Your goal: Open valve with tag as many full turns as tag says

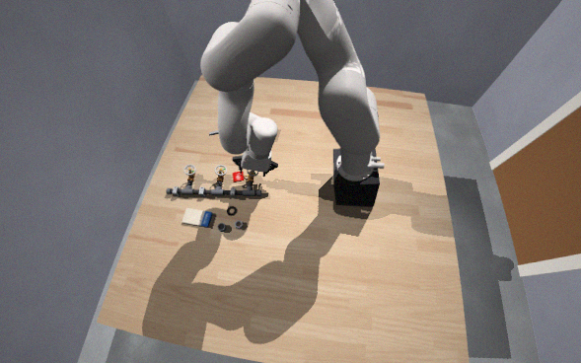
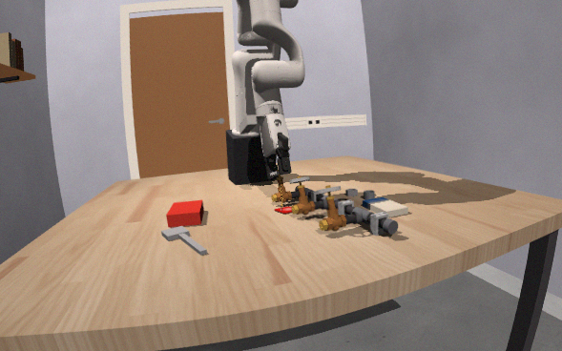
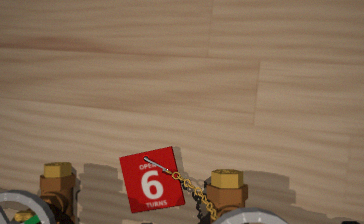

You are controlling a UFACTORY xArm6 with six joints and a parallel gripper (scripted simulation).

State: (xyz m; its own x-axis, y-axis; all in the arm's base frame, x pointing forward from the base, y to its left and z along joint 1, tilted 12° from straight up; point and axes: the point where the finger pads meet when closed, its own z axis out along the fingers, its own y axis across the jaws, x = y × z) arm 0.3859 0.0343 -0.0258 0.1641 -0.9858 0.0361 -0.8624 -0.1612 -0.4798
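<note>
Now: the red tag 80 mm below my hand, 80 mm ahead of it and 10 mm to the right of it. Round my hand: grey hammer-like tool 240 mm to the right, 210 mm ahead, 80 mm below; then grey box 210 mm to the left, 190 mm ahead, 70 mm below; then red box 250 mm to the right, 70 mm below, 50 mm ahead.
</note>
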